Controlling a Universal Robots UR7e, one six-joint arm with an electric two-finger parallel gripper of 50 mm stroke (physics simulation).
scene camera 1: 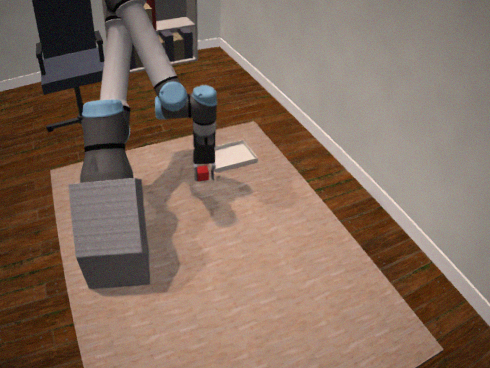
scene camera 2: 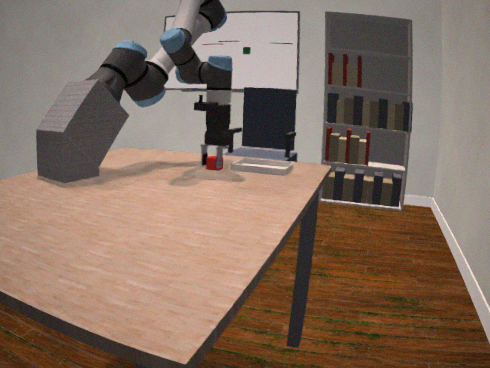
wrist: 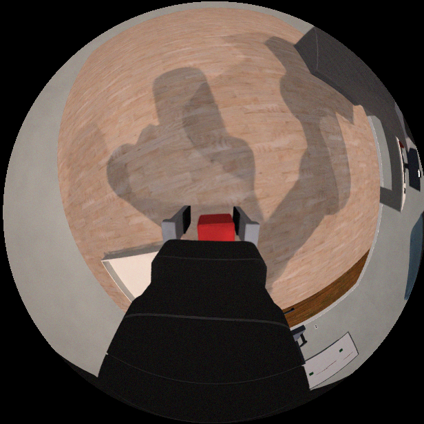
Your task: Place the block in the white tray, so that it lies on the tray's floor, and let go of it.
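Where they show: gripper, fingertip midpoint: [scene camera 1: 204, 178] [scene camera 2: 211, 166]; arm's base, origin of the base link: [scene camera 1: 107, 181] [scene camera 2: 97, 98].
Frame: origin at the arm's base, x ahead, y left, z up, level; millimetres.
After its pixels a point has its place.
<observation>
The red block [scene camera 1: 202, 173] {x 345, y 138, z -196 mm} [scene camera 2: 214, 163] {x 360, y 134, z -208 mm} [wrist: 216, 229] sits on the table beside the white tray [scene camera 1: 234, 155] {x 513, y 221, z -227 mm} [scene camera 2: 262, 169] {x 505, y 154, z -218 mm} [wrist: 132, 270], outside it. My gripper [scene camera 1: 204, 176] {x 351, y 133, z -218 mm} [scene camera 2: 212, 165] {x 351, y 133, z -218 mm} [wrist: 211, 214] points down and is open, with its fingers low on either side of the block. In the wrist view the block lies between the fingers, closer to the right one, with a small gap to the left one. The gripper body hides the block's near part and much of the tray there.
The grey robot base block [scene camera 1: 107, 220] {x -34, y -131, z -19 mm} [scene camera 2: 75, 140] {x 40, y -168, z -114 mm} stands on the table [scene camera 1: 260, 280] {x 316, y -332, z -230 mm} [scene camera 2: 150, 240] {x 455, y -486, z -230 mm} at the left in both scene views. The tray lies near the table's far right corner. A dark chair [scene camera 1: 70, 65] [scene camera 2: 270, 120] and a bookshelf [scene camera 2: 408, 165] stand beyond the table.
</observation>
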